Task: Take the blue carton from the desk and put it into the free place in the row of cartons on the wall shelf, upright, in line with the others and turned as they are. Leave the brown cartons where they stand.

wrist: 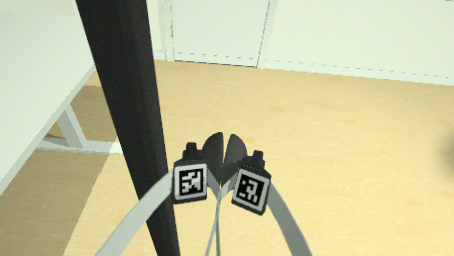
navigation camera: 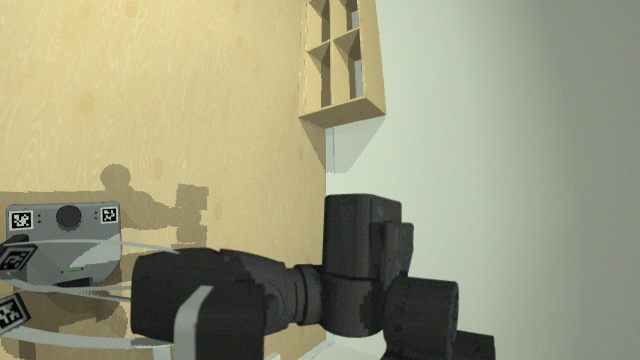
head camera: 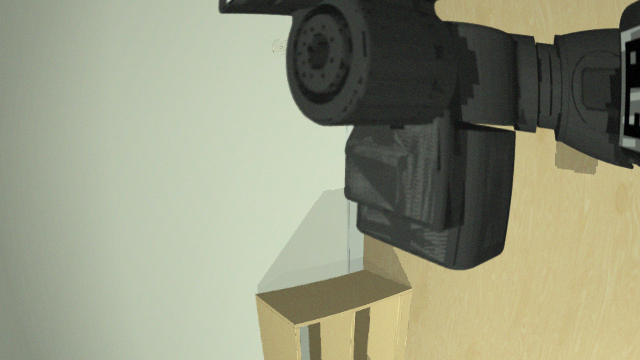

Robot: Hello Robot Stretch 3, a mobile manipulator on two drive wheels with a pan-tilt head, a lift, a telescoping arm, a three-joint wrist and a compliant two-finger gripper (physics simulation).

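Pixels of known places: robot's base, link origin: (navigation camera: 69,214).
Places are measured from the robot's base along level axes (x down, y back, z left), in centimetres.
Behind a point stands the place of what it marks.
Note:
My gripper (wrist: 224,152) @(x -100.1, y -1.0, z 7.4 cm) is shut, its two dark rounded fingertips close together with a thin gap and no carton between them. It hangs over the wooden floor, to the right of the desk in the wrist view. Part of the white desk (wrist: 35,75) shows at the left edge of the wrist view, with a white leg and foot below it. The blue carton, the brown cartons and their row on the wall shelf do not show in these views. The wrist and gripper body hide part of the head and navigation views.
A wooden unit with open compartments (head camera: 335,297) @(x -32.5, y -65.7, z -156.6 cm) (navigation camera: 375,65) @(x -61.0, y -102.3, z -165.8 cm) stands by the wall. My grey base (navigation camera: 95,232) @(x -16.0, y 6.2, z -8.1 cm) shows at the left of the navigation view. The black mast (wrist: 125,100) crosses the wrist view. A white door (wrist: 220,30) is at the back.

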